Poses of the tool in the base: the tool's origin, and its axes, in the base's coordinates. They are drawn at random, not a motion.
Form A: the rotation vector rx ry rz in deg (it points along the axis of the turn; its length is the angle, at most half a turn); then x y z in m.
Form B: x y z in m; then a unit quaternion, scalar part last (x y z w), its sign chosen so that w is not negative. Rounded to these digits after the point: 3 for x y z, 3 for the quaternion.
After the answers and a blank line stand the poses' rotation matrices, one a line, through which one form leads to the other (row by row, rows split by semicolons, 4 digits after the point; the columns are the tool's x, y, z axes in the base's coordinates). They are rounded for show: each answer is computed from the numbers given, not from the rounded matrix.
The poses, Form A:
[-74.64 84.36 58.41 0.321 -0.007 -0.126]
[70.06 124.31 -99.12 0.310 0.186 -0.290]
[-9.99 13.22 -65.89 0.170 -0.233 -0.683]
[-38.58 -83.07 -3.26 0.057 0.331 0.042]
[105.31 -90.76 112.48 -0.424 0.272 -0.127]
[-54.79 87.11 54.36 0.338 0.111 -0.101]
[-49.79 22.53 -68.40 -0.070 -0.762 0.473]
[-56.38 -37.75 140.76 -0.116 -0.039 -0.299]
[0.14 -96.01 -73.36 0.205 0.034 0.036]
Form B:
[0.321 -0.007 -0.126 -0.526 0.595 0.412 0.447]
[0.310 0.186 -0.290 0.403 0.714 -0.570 0.055]
[0.170 -0.233 -0.683 -0.082 0.109 -0.542 0.829]
[0.057 0.331 0.042 -0.302 -0.650 -0.026 0.697]
[-0.424 0.272 -0.127 0.589 -0.508 0.629 0.010]
[0.338 0.111 -0.101 -0.400 0.636 0.397 0.527]
[-0.070 -0.762 0.473 -0.393 0.178 -0.541 0.722]
[-0.116 -0.039 -0.299 -0.353 -0.236 0.882 0.206]
[0.205 0.034 0.036 0.001 -0.691 -0.528 0.494]

-0.0465 -0.9941 0.0985; -0.2576 0.1072 0.9603; -0.9651 0.0192 -0.2611
-0.6698 0.6375 -0.3807; 0.5131 0.0268 -0.8579; -0.5367 -0.7700 -0.3450
0.3891 0.8809 0.2694; -0.9167 0.3992 0.0184; -0.0913 -0.2541 0.9629
0.1535 0.4281 -0.8906; 0.3570 0.8164 0.4539; 0.9214 -0.3876 -0.0275
-0.3063 -0.6106 0.7303; -0.5848 -0.4847 -0.6504; 0.7511 -0.6263 -0.2086
-0.1243 -0.9274 0.3529; -0.0905 0.3648 0.9267; -0.9881 0.0832 -0.1293
0.3523 0.6405 0.6824; -0.9206 0.1061 0.3757; 0.1682 -0.7606 0.6270
-0.6660 -0.1957 -0.7198; 0.5296 -0.8036 -0.2716; -0.5253 -0.5621 0.6389
-0.5125 0.5200 -0.6834; -0.5227 0.4425 0.7287; 0.6813 0.7307 0.0450

